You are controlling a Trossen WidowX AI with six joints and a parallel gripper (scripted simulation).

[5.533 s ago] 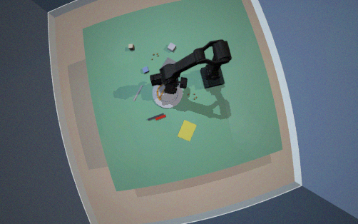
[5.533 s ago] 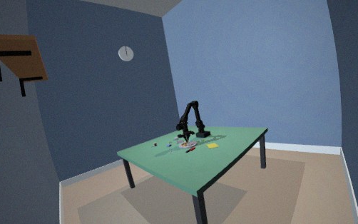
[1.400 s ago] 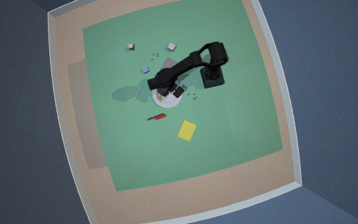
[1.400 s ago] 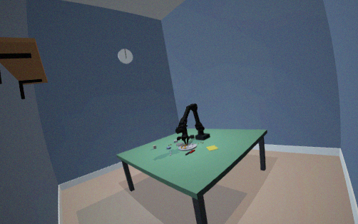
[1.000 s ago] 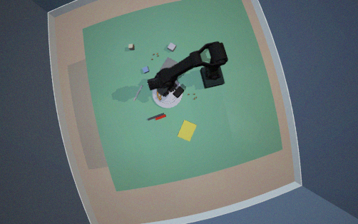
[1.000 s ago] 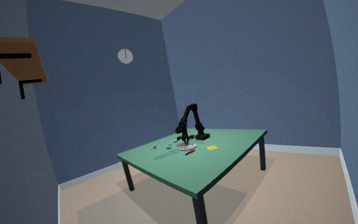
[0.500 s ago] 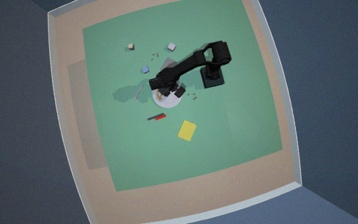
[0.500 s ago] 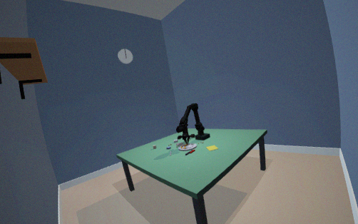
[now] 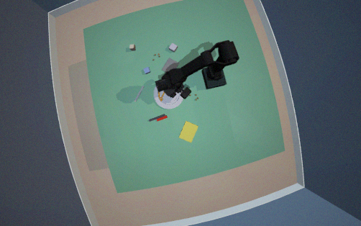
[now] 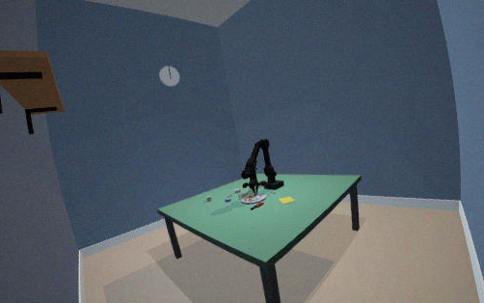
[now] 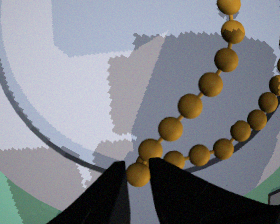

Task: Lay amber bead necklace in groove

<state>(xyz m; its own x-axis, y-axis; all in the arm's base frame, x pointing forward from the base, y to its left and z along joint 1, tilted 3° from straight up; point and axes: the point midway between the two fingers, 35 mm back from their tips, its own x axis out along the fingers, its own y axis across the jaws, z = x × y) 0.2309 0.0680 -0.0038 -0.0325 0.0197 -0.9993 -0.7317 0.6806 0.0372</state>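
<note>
The round grey bead board lies 50 mm ahead of my gripper tip, 30 mm to the left of it and 10 mm below it. The rest, counted from my gripper tip: blue block: 200 mm ahead, 130 mm to the right, 10 mm below; then red-handled tool: 190 mm to the left, 120 mm ahead, 20 mm below; then grey plate: 150 mm to the right, 40 mm ahead, 20 mm below.
</note>
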